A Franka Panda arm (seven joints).
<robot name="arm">
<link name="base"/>
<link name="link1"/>
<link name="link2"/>
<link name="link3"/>
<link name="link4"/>
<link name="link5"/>
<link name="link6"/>
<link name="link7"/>
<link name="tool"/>
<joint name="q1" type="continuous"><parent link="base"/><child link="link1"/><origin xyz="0.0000 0.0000 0.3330" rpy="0.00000 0.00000 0.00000"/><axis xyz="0 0 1"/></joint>
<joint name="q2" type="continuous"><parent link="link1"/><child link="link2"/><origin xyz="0.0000 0.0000 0.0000" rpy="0.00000 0.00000 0.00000"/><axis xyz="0 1 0"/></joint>
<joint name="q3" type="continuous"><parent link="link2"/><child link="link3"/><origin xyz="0.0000 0.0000 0.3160" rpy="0.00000 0.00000 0.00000"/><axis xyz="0 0 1"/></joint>
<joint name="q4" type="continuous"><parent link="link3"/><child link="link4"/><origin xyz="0.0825 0.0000 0.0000" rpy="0.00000 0.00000 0.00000"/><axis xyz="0 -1 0"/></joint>
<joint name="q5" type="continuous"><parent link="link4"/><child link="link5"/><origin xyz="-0.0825 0.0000 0.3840" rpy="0.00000 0.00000 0.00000"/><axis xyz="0 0 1"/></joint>
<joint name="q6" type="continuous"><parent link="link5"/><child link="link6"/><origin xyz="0.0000 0.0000 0.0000" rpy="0.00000 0.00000 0.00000"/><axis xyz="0 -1 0"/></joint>
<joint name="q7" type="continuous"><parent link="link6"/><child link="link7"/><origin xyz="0.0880 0.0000 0.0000" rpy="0.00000 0.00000 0.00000"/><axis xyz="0 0 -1"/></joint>
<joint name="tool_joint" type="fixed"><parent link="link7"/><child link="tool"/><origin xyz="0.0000 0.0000 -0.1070" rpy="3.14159 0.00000 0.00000"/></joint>
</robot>
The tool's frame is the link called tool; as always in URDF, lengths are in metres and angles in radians. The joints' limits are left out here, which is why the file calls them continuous.
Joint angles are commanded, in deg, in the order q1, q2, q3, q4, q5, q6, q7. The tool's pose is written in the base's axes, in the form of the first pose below.
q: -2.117, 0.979, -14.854, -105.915, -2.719, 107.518, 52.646
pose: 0.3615 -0.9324 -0.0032 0.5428; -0.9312 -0.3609 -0.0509 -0.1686; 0.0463 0.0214 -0.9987 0.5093; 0 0 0 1
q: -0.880, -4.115, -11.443, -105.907, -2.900, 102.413, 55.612
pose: 0.3859 -0.9226 0.0020 0.5278; -0.9219 -0.3857 -0.0364 -0.1226; 0.0344 0.0123 -0.9993 0.5496; 0 0 0 1
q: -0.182, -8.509, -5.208, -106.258, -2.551, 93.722, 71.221
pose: 0.2376 -0.9686 -0.0733 0.5040; -0.9714 -0.2364 -0.0243 -0.0548; 0.0062 0.0770 -0.9970 0.5745; 0 0 0 1
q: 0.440, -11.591, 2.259, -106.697, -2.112, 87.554, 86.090
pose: 0.1169 -0.9847 -0.1293 0.4799; -0.9925 -0.1112 -0.0507 0.0202; 0.0355 0.1343 -0.9903 0.5895; 0 0 0 1
